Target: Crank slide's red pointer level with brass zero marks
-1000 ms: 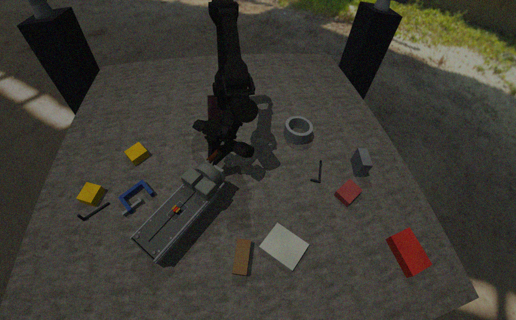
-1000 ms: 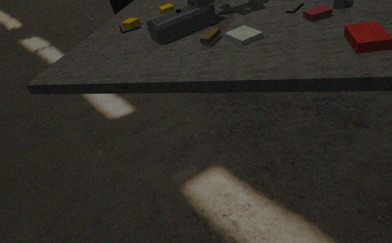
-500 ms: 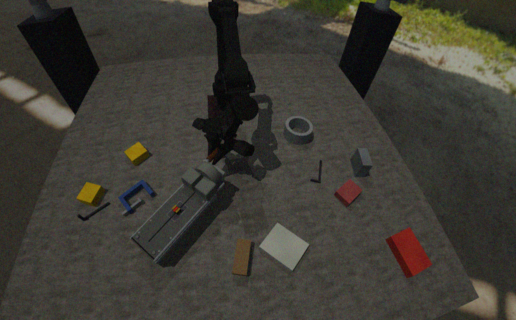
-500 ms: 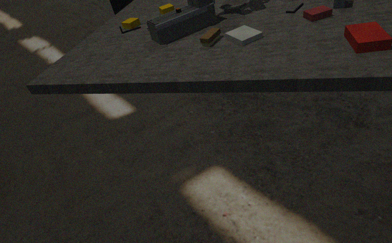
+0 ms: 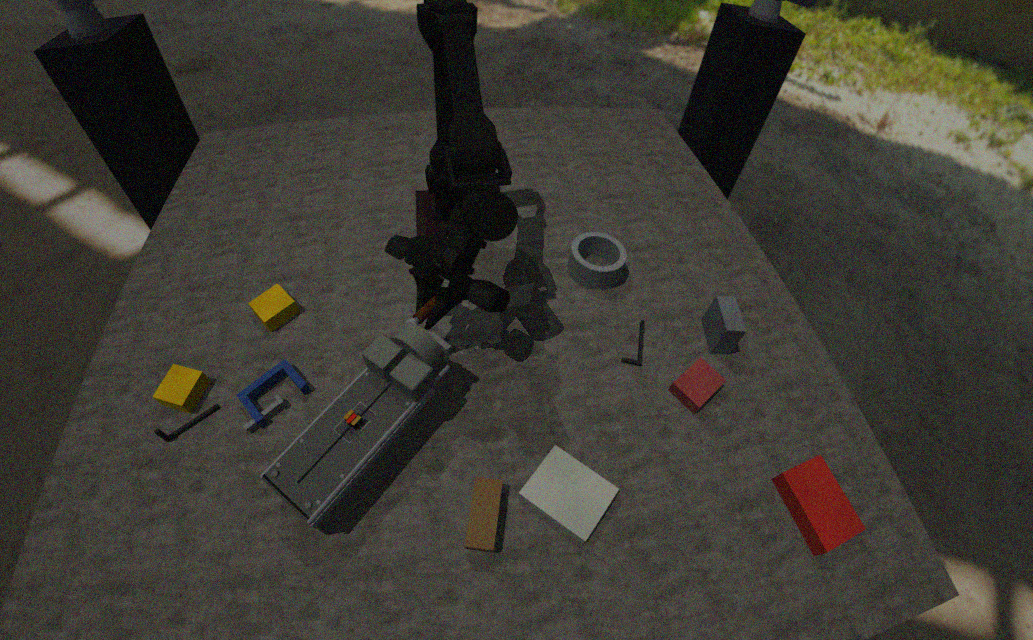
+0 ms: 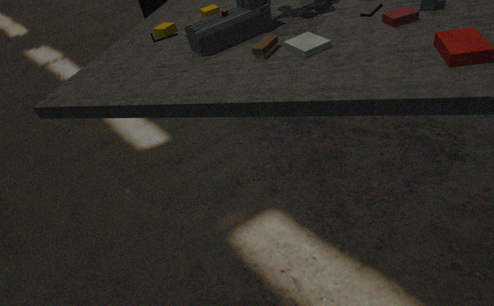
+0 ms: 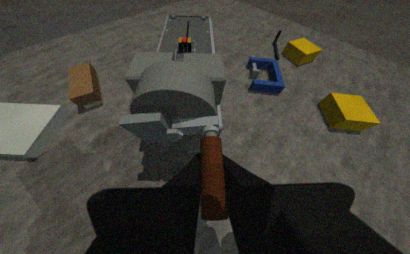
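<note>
Now: the brown crank handle 1 cm behind my gripper tip, 1 cm to the left of it and 2 cm above it. From my gripper tip the other things lie so: white plate 24 cm ahead, 18 cm to the left, 6 cm below; red pointer 15 cm ahead, 8 cm to the right, 1 cm above; brown block 26 cm ahead, 7 cm to the left, 6 cm below.
</note>
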